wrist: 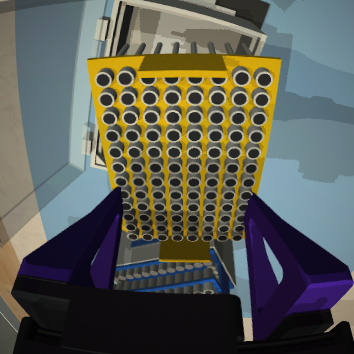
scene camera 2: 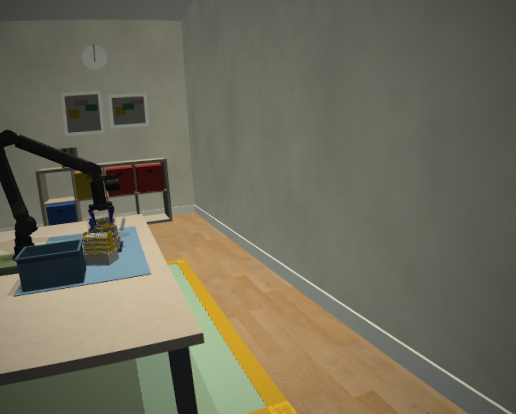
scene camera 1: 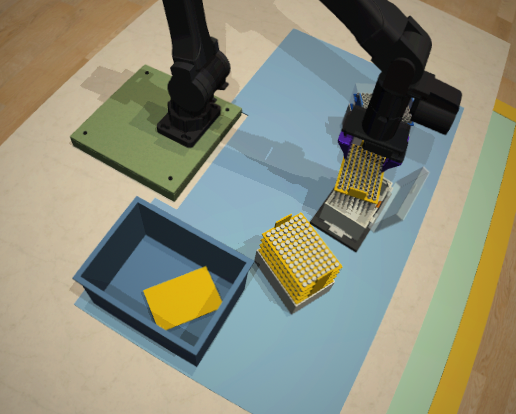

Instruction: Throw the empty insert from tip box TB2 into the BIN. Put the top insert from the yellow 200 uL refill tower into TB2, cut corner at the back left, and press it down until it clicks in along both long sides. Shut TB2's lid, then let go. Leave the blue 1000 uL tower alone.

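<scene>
My gripper (scene camera 1: 369,152) (wrist: 184,197) is shut on a yellow insert full of tips (scene camera 1: 361,172) (wrist: 183,135), gripped by its two long sides near one end. The insert hangs tilted over tip box TB2 (scene camera 1: 345,220) (wrist: 187,22), its tips pointing down at the box, its far end above the box opening. TB2's clear lid (scene camera 1: 415,194) stands open at the box's right side in scene view 1. The yellow refill tower (scene camera 1: 301,255) (scene camera 2: 100,243) stands nearer the camera. The bin (scene camera 1: 230,272) (scene camera 2: 50,270) holds a yellow insert (scene camera 1: 182,298).
The blue tower (scene camera 1: 358,100) (wrist: 167,277) stands behind TB2, partly hidden by the arm. The green base plate (scene camera 1: 120,125) carries the arm at the left. The blue mat (scene camera 1: 310,350) lies under the bin, towers and box.
</scene>
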